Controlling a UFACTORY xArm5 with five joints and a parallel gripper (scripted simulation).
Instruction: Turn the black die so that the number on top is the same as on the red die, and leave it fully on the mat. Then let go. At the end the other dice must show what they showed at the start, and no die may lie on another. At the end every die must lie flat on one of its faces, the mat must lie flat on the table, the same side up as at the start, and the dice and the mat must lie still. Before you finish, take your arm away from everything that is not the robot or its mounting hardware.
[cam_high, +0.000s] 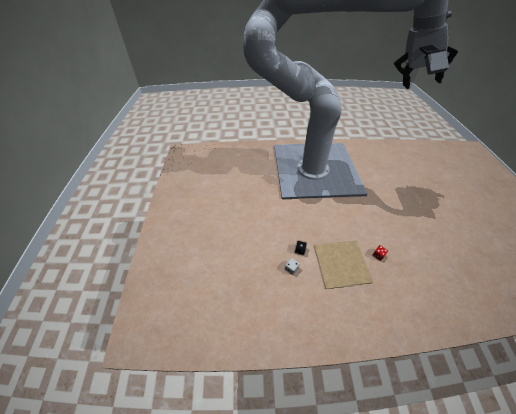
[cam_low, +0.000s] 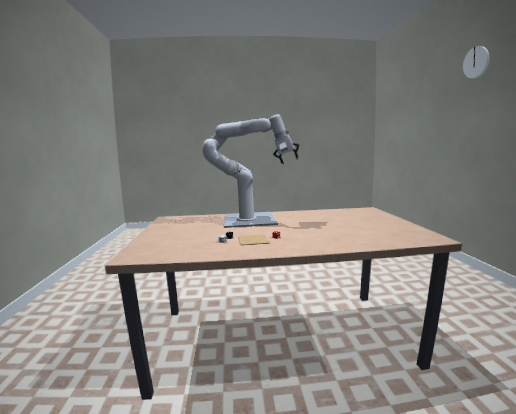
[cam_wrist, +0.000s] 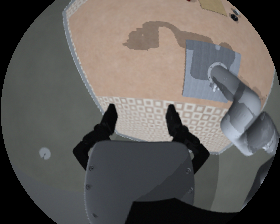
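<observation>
My hand is 38 cm short of the grey die, 43 cm to the left of it and 37 cm above it. The rest, counted from my hand: red die: 36 cm ahead, 15 cm to the right, 37 cm below; then tan mat: 38 cm ahead, 28 cm to the right, 38 cm below; then black die: 32 cm ahead, 39 cm to the right, 37 cm below.
</observation>
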